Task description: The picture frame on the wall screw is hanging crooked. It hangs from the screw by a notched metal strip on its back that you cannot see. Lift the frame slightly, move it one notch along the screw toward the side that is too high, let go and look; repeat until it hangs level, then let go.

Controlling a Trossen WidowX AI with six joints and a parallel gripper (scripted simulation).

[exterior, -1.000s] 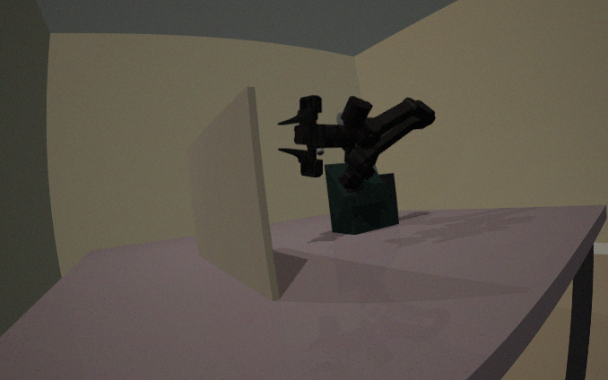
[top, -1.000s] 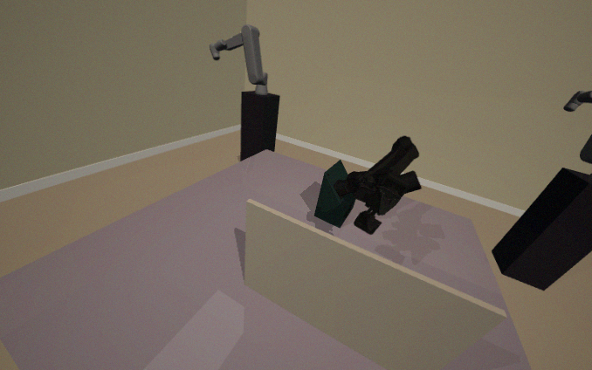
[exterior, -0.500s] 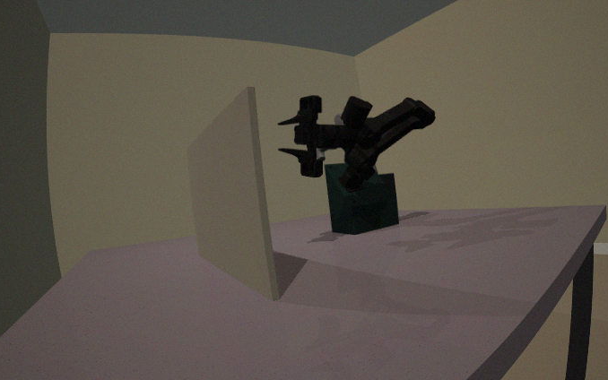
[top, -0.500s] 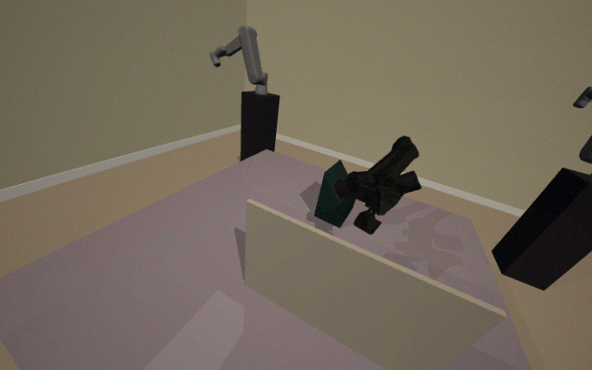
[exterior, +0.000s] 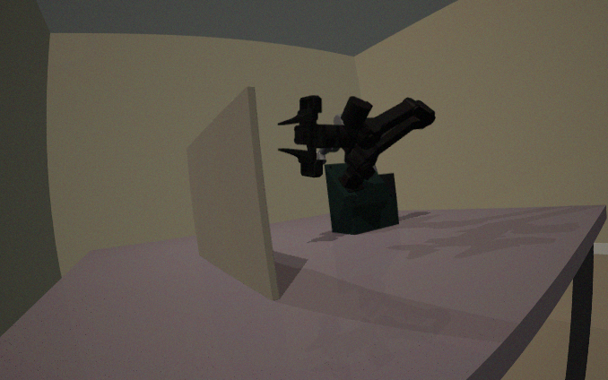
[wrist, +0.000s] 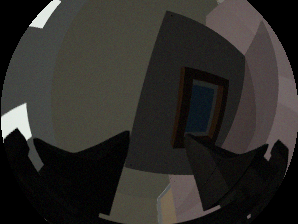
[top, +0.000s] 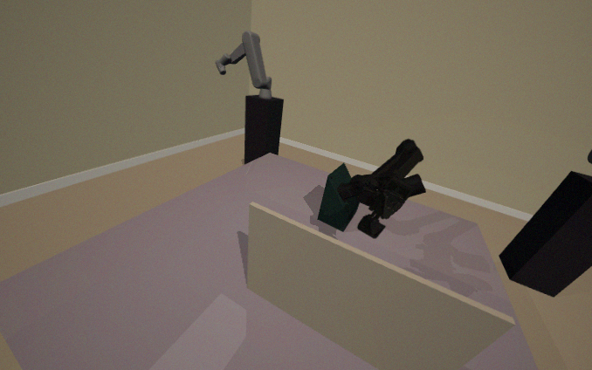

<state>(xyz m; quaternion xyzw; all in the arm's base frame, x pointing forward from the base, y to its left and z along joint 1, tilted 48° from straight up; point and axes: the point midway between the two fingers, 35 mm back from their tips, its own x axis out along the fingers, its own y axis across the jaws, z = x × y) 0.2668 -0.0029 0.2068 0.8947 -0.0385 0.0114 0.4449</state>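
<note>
Right now the picture frame is 130 mm ahead of my gripper tip, 20 mm to the right of it and 120 mm below it. From my gripper tip the other things lie so: beige wall panel: 140 mm ahead, 30 mm to the right, 120 mm below.
</note>
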